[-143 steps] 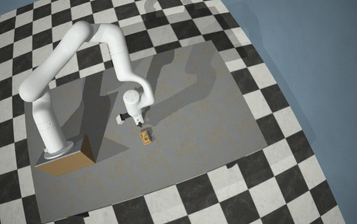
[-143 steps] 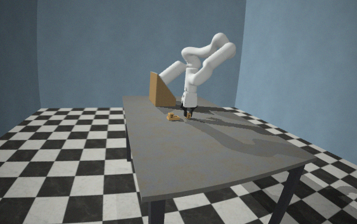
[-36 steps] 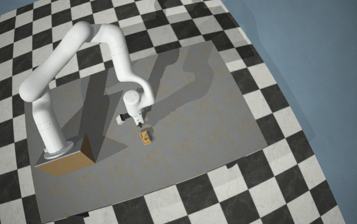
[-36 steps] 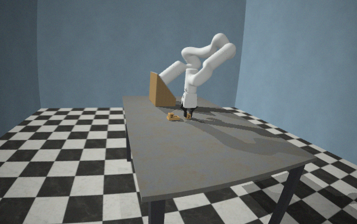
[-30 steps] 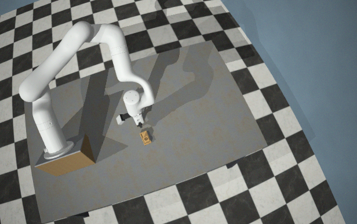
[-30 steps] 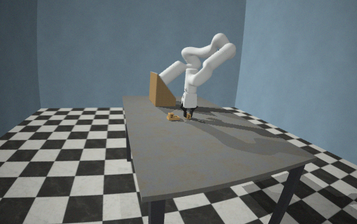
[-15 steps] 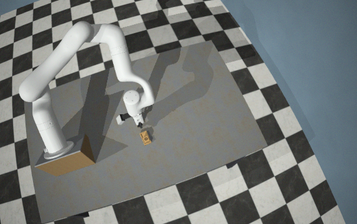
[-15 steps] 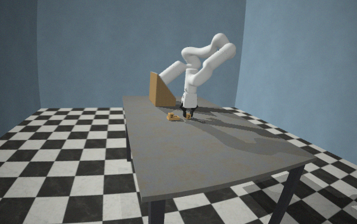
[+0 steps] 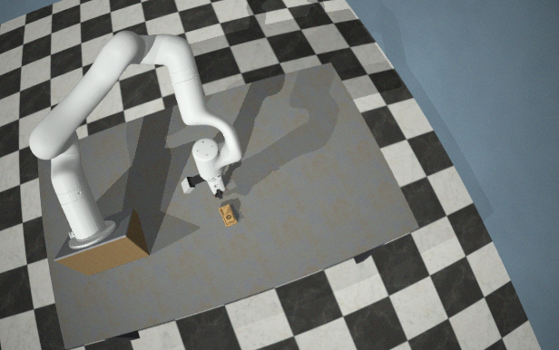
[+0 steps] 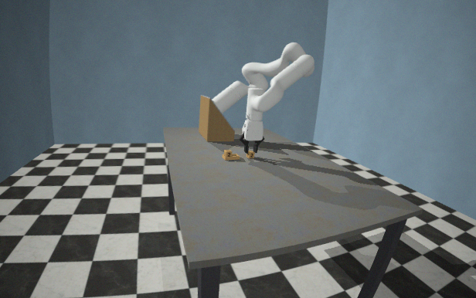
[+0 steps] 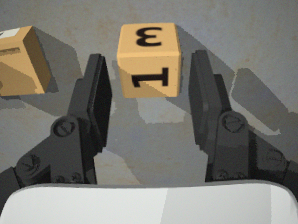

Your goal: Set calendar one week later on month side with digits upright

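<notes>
My gripper is now 11 cm to the left of the tray, 4 cm above it and 1 cm past it.
</notes>
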